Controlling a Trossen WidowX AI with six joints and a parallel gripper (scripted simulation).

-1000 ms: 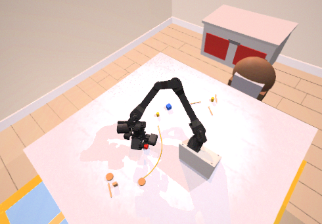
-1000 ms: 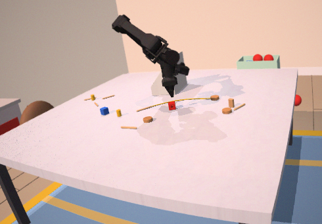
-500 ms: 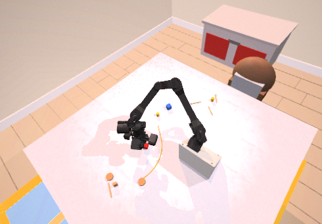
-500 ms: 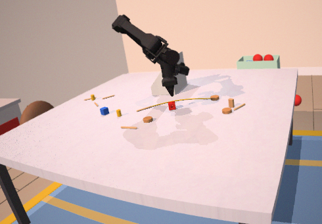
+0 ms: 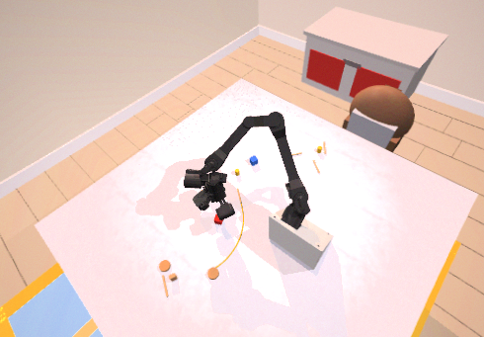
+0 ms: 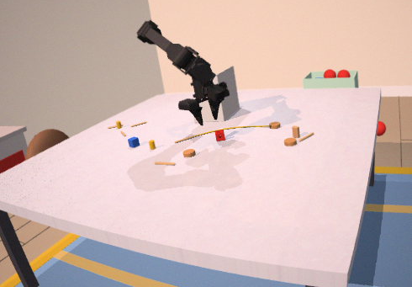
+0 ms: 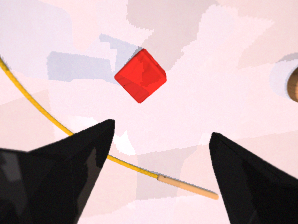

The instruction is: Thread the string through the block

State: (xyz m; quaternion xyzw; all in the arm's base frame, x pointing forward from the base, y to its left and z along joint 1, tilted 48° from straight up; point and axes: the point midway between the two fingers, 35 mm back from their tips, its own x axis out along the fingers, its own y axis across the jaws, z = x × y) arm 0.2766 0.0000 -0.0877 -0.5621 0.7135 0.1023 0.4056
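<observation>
My gripper tip is now 10 mm past the red block, 30 mm to the right of it and 50 mm above it. From my gripper tip the other things lie so: thin wooden stick (20 mm behind, 100 mm to the right, 60 mm below); then yellow peg (70 mm ahead, 200 mm to the right, 50 mm below); then small wooden block (10 mm behind, 300 mm to the left, 50 mm below).
</observation>
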